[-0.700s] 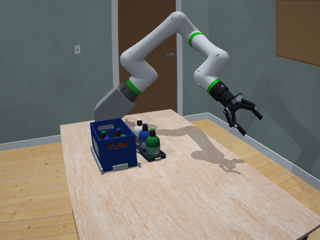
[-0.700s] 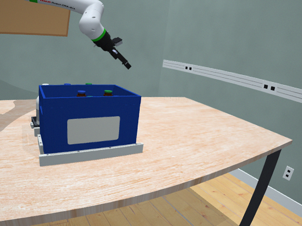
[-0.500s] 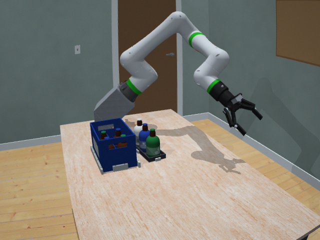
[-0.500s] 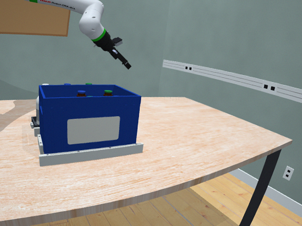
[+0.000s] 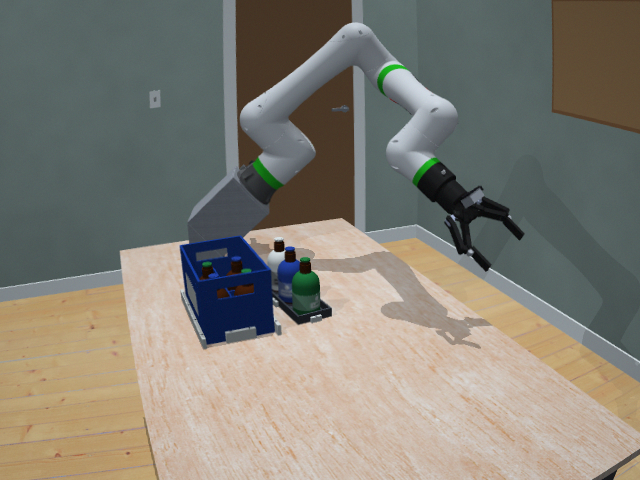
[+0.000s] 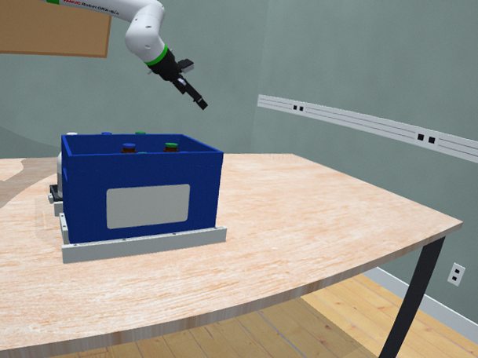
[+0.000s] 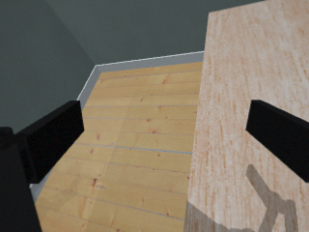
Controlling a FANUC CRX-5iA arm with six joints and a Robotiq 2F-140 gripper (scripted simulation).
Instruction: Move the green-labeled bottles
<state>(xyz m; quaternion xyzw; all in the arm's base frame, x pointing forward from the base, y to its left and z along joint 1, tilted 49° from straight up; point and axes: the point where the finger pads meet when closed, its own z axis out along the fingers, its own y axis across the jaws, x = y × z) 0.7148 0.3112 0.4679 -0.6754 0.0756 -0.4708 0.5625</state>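
Right now the green-labeled bottle is 23 cm behind my hand, 46 cm to the right of it and 15 cm below it. From my hand the other things lie so: white-labeled bottle: 40 cm behind, 50 cm to the right, 15 cm below; then blue-labeled bottle: 32 cm behind, 48 cm to the right, 15 cm below; then black tray: 32 cm behind, 48 cm to the right, 22 cm below.
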